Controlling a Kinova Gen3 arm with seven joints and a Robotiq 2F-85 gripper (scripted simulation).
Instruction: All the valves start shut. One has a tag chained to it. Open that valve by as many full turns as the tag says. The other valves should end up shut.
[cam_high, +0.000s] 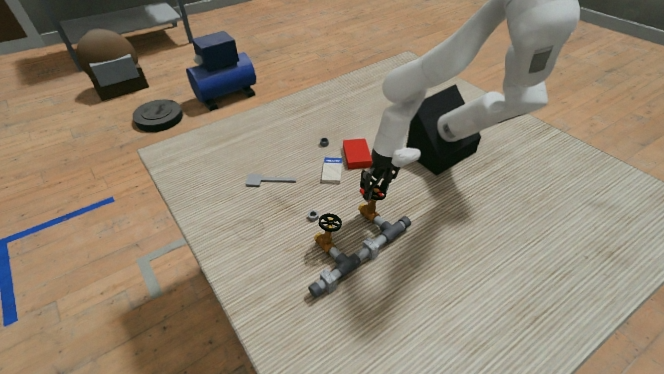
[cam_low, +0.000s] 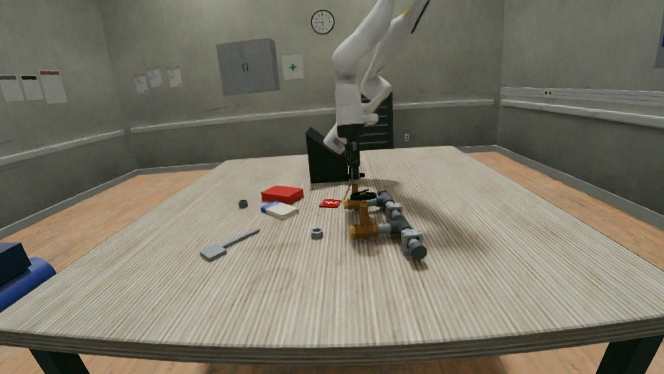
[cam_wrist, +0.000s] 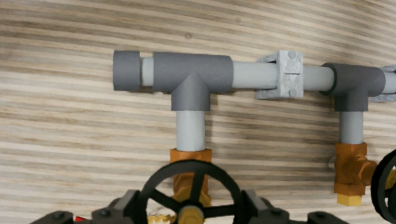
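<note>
Now: hand 10 cm above the red tag, 8 cm to the left of it and 7 cm past it. From my hand the other things lie so: nut (13 cm ahead, 12 cm to the right, 10 cm below); red box (23 cm to the right, 15 cm behind, 9 cm below); grey flat tool (34 cm to the right, 15 cm ahead, 10 cm below).
</note>
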